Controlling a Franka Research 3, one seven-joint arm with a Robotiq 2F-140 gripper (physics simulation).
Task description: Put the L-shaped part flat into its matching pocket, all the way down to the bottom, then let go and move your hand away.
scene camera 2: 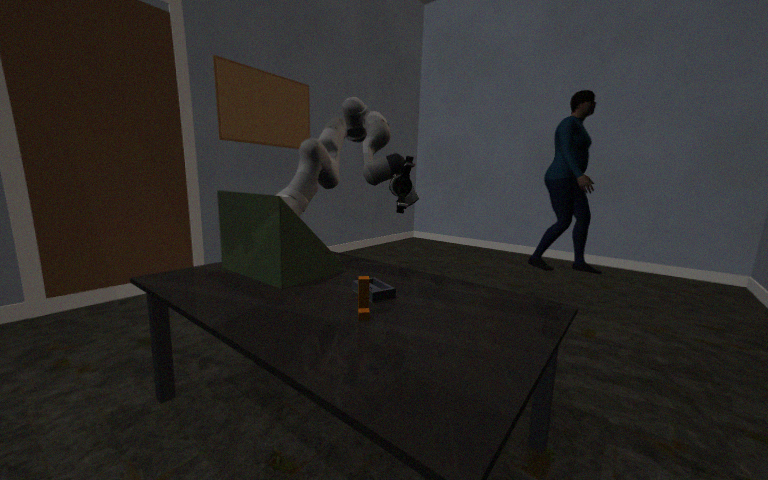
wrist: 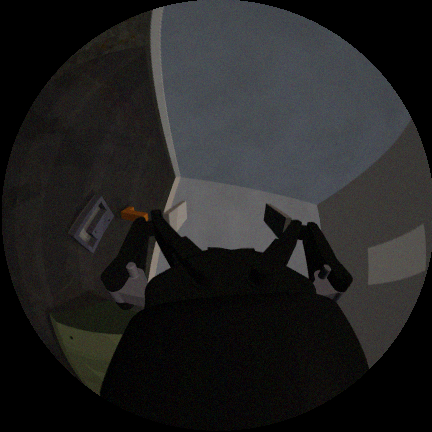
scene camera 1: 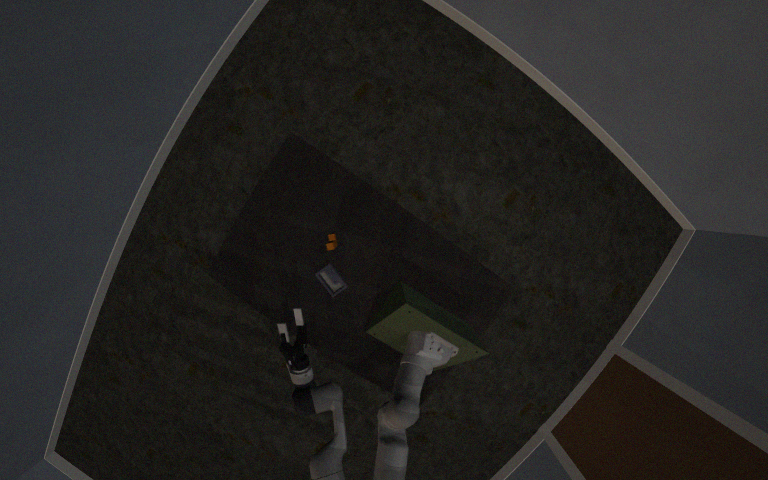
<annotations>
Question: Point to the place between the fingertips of my gripper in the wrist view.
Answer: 225, 210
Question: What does my gripper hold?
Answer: Nothing.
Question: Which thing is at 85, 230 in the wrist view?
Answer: A grey pocket block.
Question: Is my gripper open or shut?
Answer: Open.
</annotations>
